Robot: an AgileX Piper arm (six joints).
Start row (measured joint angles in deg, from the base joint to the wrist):
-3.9 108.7 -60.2 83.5 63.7 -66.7
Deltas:
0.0 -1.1 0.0 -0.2 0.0 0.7
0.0 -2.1 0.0 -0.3 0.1 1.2
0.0 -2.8 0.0 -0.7 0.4 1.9
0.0 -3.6 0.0 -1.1 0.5 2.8
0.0 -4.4 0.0 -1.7 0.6 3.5
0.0 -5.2 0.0 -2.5 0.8 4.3
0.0 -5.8 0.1 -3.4 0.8 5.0
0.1 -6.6 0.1 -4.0 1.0 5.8
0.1 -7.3 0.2 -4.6 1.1 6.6
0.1 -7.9 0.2 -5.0 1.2 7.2
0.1 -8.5 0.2 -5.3 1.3 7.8
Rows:
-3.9 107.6 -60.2 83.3 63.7 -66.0
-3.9 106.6 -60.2 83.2 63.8 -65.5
-3.9 105.9 -60.2 82.8 64.1 -64.8
-3.9 105.1 -60.2 82.4 64.2 -63.9
-3.9 104.3 -60.2 81.8 64.3 -63.2
-3.9 103.5 -60.2 81.0 64.5 -62.4
-3.9 102.9 -60.1 80.1 64.5 -61.7
-3.8 102.1 -60.1 79.5 64.7 -60.9
-3.8 101.4 -60.0 78.9 64.8 -60.1
-3.8 100.8 -60.0 78.5 64.9 -59.5
-3.8 100.2 -60.0 78.2 65.0 -58.9

